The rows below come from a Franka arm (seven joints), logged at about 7 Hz.
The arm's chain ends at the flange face. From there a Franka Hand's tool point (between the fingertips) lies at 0.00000 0.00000 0.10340 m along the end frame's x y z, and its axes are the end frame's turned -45 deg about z.
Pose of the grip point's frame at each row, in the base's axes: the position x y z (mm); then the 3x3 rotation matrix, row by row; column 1 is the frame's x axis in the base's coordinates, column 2 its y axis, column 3 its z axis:
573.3 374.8 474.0; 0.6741 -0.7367 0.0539; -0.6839 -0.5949 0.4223; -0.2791 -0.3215 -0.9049
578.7 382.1 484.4; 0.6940 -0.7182 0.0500; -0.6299 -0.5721 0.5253; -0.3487 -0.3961 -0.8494
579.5 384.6 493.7; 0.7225 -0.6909 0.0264; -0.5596 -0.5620 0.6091; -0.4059 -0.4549 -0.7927
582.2 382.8 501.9; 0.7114 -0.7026 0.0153; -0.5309 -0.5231 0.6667; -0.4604 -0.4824 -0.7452
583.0 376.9 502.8; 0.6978 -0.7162 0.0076; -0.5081 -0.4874 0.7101; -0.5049 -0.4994 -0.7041
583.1 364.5 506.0; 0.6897 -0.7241 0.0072; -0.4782 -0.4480 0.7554; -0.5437 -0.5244 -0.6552
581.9 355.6 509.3; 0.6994 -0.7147 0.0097; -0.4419 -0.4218 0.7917; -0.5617 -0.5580 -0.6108
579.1 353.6 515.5; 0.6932 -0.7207 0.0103; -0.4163 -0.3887 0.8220; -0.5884 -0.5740 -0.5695
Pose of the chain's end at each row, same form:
567.7 331.1 567.6; -0.0443 -0.9976 0.0539; -0.9042 0.0629 0.4223; -0.4247 -0.0300 -0.9049
573.5 327.8 572.2; -0.0171 -0.9986 0.0500; -0.8499 0.0409 0.5253; -0.5267 -0.0335 -0.8494
576.8 321.6 575.7; 0.0223 -0.9994 0.0264; -0.7931 -0.0017 0.6091; -0.6087 -0.0346 -0.7927
580.6 313.9 579.0; 0.0062 -0.9998 0.0153; -0.7453 0.0055 0.6667; -0.6667 -0.0156 -0.7452
582.2 303.5 575.6; -0.0130 -0.9998 0.0076; -0.7039 0.0146 0.7101; -0.7101 0.0039 -0.7041
582.4 286.4 573.7; -0.0243 -0.9997 0.0072; -0.6549 0.0214 0.7554; -0.7553 0.0136 -0.6552
580.9 273.7 572.5; -0.0108 -0.9999 0.0097; -0.6107 0.0142 0.7917; -0.7917 0.0026 -0.6108
578.0 268.6 574.4; -0.0194 -0.9998 0.0103; -0.5692 0.0195 0.8220; -0.8219 0.0102 -0.5695

